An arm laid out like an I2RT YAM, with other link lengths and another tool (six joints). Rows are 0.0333 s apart.
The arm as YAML. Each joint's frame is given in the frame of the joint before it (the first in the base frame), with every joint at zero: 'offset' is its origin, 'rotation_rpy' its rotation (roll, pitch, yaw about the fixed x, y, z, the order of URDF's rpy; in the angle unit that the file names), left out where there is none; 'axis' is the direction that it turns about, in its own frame. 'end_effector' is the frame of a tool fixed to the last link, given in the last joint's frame.
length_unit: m
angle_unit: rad
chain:
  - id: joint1
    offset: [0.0, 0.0, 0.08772]
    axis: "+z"
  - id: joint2
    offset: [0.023, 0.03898, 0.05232]
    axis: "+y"
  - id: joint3
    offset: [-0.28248, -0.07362, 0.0]
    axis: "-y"
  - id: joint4
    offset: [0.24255, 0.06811, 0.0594]
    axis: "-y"
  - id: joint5
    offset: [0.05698, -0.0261, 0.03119]
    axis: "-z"
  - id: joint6
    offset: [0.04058, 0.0, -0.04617]
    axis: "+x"
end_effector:
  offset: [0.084, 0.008, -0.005]
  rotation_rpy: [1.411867, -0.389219, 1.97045]
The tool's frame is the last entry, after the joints.
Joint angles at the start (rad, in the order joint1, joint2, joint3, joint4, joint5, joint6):
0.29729 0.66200 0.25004 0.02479 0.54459 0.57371
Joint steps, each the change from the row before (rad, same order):
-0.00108 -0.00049 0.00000 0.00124 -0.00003 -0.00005
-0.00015 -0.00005 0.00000 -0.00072 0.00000 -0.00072
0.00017 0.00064 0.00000 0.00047 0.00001 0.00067
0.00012 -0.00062 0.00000 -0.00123 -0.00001 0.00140
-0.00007 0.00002 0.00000 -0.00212 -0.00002 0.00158
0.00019 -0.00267 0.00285 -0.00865 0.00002 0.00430
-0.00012 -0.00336 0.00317 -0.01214 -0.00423 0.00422
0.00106 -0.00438 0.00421 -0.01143 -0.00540 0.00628
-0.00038 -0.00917 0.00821 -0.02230 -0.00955 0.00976
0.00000 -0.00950 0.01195 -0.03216 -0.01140 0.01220
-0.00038 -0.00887 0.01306 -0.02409 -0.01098 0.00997
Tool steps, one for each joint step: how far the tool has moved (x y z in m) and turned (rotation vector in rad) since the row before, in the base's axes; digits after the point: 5 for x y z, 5 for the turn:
0.00008 -0.00019 0.00027 0.00047 -0.00164 -0.00104
-0.00006 -0.00005 -0.00011 -0.00085 0.00083 0.00008
0.00007 0.00005 -0.00003 0.00056 -0.00002 -0.00006
-0.00012 -0.00001 -0.00007 0.00110 0.00021 -0.00032
-0.00015 -0.00006 -0.00031 0.00082 0.00163 -0.00056
-0.00044 -0.00010 0.00033 0.00298 0.00185 -0.00123
-0.00064 0.00027 -0.00004 0.00374 0.00473 0.00239
-0.00052 0.00069 0.00065 0.00687 0.00171 0.00394
-0.00110 0.00071 0.00137 0.01099 0.00335 0.00510
-0.00153 0.00087 0.00142 0.01228 0.00862 0.00622
-0.00087 0.00095 0.00295 0.01266 0.00105 0.00613

